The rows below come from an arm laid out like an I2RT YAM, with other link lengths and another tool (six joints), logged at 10 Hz.
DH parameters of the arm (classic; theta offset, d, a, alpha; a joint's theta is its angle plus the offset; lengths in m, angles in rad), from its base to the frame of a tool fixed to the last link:
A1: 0 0.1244 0.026 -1.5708
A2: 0 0 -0.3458 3.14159
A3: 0.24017 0 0.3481 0
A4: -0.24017 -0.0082 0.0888 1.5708
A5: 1.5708 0 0 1.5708
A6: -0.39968 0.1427 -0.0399 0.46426
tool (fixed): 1.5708 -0.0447 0 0
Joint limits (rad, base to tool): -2.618..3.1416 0..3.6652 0..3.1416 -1.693..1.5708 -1.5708..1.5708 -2.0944..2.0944
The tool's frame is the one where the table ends.
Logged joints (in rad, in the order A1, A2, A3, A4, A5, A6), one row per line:
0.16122 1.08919 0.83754 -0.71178 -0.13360 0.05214
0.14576 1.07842 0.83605 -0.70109 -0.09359 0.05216
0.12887 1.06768 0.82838 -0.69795 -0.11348 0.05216
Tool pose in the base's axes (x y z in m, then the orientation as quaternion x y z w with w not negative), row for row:
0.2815 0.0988 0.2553 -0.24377 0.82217 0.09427 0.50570
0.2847 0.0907 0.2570 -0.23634 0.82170 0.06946 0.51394
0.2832 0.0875 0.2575 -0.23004 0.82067 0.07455 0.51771
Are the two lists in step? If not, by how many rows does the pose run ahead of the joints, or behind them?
They are in step.
